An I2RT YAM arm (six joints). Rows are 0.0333 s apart.
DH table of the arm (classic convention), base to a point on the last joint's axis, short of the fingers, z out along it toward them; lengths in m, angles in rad. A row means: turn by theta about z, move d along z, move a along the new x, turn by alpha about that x. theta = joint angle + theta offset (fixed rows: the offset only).
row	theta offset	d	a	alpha
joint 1	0	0.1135	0.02	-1.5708
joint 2	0	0	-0.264	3.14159
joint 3	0.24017	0	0.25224	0
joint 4	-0.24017	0	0.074	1.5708
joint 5	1.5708	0	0	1.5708
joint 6	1.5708	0.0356	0	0
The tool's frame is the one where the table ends.
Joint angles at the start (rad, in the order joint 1, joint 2, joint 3, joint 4, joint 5, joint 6):
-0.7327, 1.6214, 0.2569, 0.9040, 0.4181, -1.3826
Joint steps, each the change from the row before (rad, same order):
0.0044, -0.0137, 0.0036, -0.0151, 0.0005, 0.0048
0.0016, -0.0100, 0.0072, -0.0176, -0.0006, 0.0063
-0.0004, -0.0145, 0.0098, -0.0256, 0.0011, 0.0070
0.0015, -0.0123, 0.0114, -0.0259, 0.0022, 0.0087
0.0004, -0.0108, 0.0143, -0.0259, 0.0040, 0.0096
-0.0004, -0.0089, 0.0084, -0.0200, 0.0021, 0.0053
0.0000, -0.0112, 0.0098, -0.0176, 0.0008, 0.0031
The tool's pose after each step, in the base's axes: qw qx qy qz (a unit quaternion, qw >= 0); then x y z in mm. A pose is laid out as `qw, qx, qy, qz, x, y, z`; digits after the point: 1 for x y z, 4 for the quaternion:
0.1023, -0.1611, 0.8223, -0.5361, 168.1, -169.3, 104.6
0.1045, -0.1594, 0.8228, -0.5355, 169.3, -169.8, 106.6
0.1055, -0.1562, 0.8236, -0.5349, 170.3, -170.9, 109.5
0.1069, -0.1530, 0.8246, -0.5340, 171.9, -171.9, 112.2
0.1078, -0.1483, 0.8255, -0.5338, 173.7, -173.6, 115.4
0.1076, -0.1458, 0.8265, -0.5330, 174.5, -174.5, 117.5
0.1090, -0.1438, 0.8260, -0.5341, 175.7, -175.6, 120.7

